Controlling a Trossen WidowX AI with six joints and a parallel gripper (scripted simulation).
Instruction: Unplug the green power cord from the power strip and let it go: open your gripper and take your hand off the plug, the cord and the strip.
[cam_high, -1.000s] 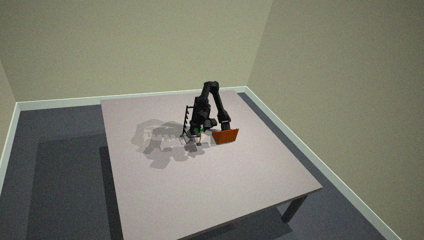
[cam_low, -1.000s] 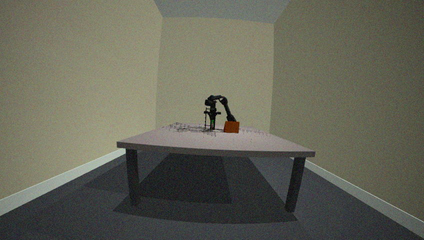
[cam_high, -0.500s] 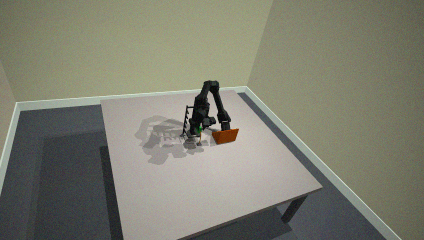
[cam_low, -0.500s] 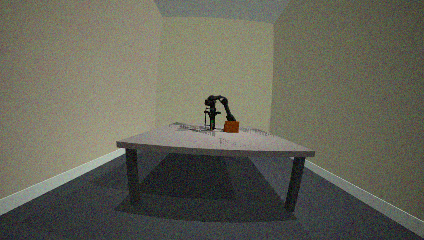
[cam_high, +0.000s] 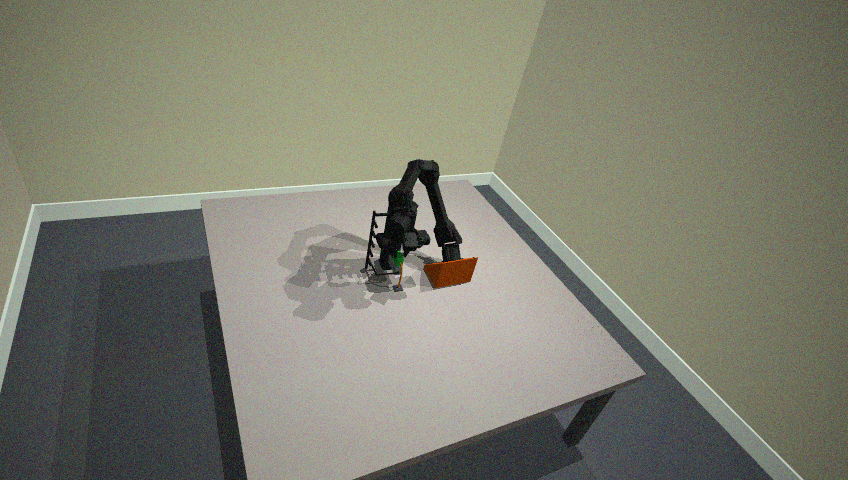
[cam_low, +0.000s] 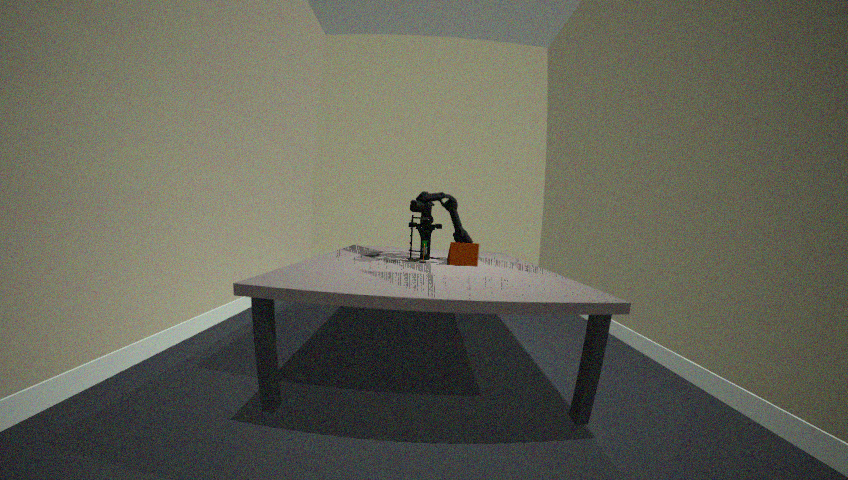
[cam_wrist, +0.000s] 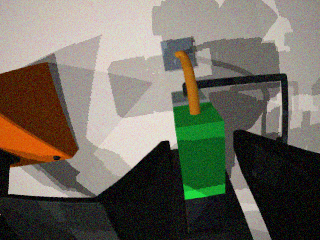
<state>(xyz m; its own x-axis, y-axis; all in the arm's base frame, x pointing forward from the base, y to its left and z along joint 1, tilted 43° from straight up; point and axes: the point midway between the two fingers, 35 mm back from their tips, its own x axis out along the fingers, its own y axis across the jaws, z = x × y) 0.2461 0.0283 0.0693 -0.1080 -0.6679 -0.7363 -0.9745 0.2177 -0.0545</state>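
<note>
Right now my gripper tip is 3 cm to the left of the green plug and 1 cm above it.
</note>
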